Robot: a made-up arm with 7 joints. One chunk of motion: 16 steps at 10 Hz.
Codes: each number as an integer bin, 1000 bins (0 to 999) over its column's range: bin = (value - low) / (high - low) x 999, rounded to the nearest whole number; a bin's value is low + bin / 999 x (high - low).
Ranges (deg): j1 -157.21..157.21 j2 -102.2..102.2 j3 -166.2..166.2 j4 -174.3..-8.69 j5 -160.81..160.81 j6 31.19..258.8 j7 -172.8..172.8
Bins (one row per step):
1: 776 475 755 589 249 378 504
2: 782 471 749 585 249 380 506
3: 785 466 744 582 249 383 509
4: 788 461 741 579 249 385 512
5: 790 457 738 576 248 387 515
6: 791 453 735 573 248 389 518
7: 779 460 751 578 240 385 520
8: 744 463 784 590 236 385 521
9: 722 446 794 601 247 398 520
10: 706 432 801 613 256 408 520
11: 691 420 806 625 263 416 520
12: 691 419 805 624 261 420 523
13: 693 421 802 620 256 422 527
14: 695 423 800 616 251 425 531
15: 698 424 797 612 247 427 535
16: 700 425 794 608 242 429 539
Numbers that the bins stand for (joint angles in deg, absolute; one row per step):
1: 87.02 -5.01 85.01 -76.66 -80.65 117.31 1.56
2: 88.91 -5.83 83.02 -77.32 -80.65 117.77 2.25
3: 89.86 -6.85 81.35 -77.82 -80.65 118.45 3.29
4: 90.80 -7.88 80.35 -78.32 -80.65 118.91 4.32
5: 91.43 -8.70 79.36 -78.81 -80.97 119.36 5.36
6: 91.75 -9.51 78.36 -79.31 -80.97 119.82 6.40
7: 87.97 -8.08 83.68 -78.48 -83.54 118.91 7.09
8: 76.95 -7.47 94.66 -76.49 -84.83 118.91 7.44
9: 70.03 -10.95 97.99 -74.67 -81.29 121.87 7.09
10: 64.99 -13.81 100.32 -72.68 -78.39 124.15 7.09
11: 60.27 -16.27 101.98 -70.69 -76.14 125.97 7.09
12: 60.27 -16.47 101.65 -70.86 -76.78 126.88 8.13
13: 60.90 -16.06 100.65 -71.52 -78.39 127.34 9.51
14: 61.53 -15.65 99.99 -72.18 -80.00 128.02 10.90
15: 62.47 -15.45 98.99 -72.85 -81.29 128.48 12.28
16: 63.10 -15.24 97.99 -73.51 -82.90 128.93 13.66

